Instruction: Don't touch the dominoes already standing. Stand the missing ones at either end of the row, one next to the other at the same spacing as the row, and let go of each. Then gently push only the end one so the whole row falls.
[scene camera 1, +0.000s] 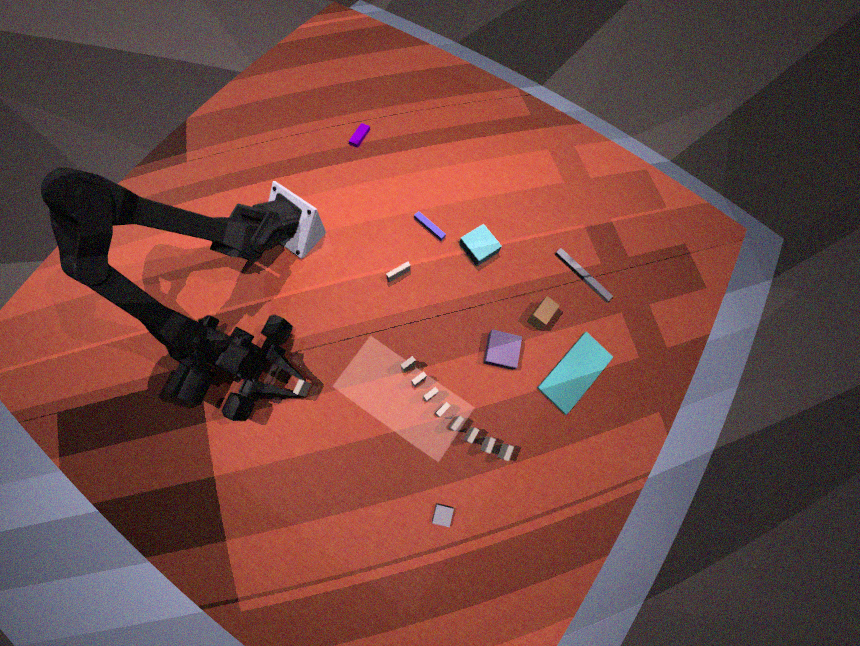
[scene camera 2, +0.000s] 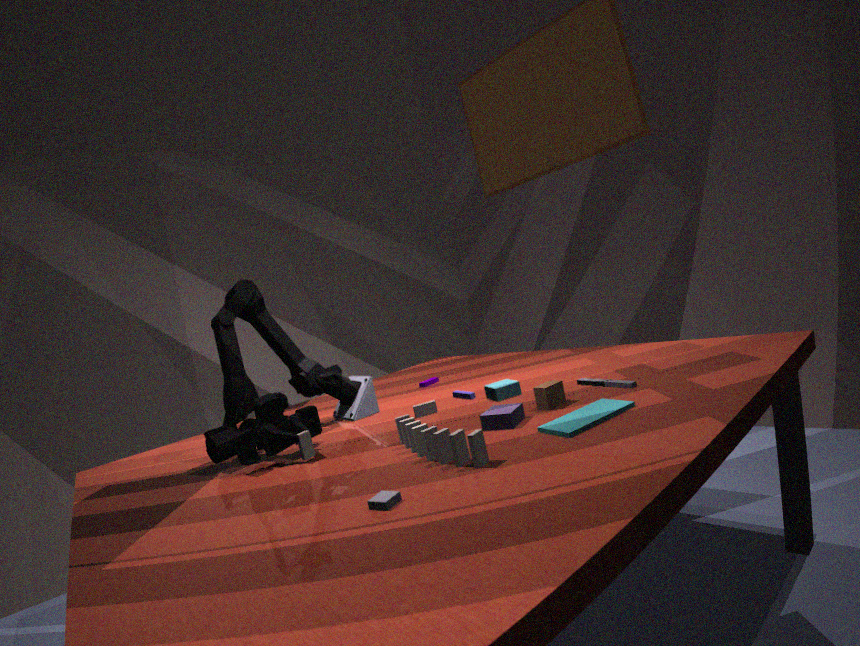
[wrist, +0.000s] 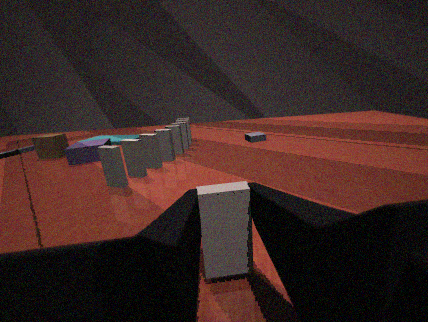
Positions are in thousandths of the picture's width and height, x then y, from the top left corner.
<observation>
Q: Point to the gripper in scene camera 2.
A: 354, 674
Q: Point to a teal slab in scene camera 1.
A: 682, 557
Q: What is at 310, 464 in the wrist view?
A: A grey domino.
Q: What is the gripper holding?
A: A grey domino.
</observation>
